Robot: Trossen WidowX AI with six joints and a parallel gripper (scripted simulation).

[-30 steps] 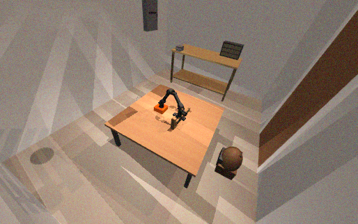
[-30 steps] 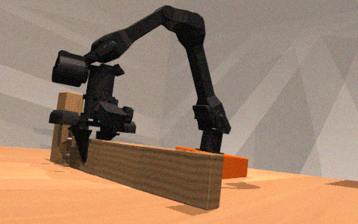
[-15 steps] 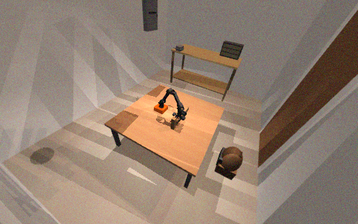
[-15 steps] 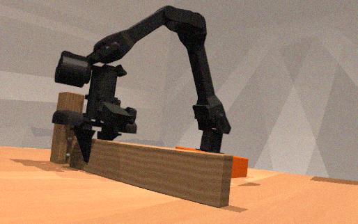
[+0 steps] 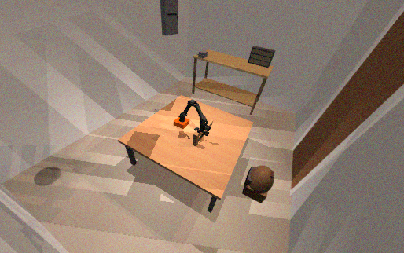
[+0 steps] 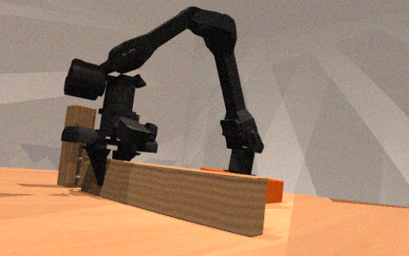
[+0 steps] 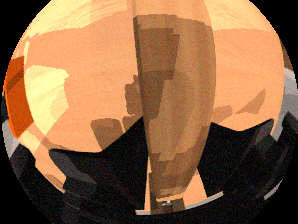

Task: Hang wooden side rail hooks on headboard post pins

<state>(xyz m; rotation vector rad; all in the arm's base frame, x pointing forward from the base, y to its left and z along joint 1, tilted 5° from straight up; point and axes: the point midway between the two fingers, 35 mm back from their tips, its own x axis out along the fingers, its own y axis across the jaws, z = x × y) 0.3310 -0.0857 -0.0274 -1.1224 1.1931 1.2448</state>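
The headboard post lies 1 cm behind my gripper tip, 14 cm to the right of it and 6 cm above it.
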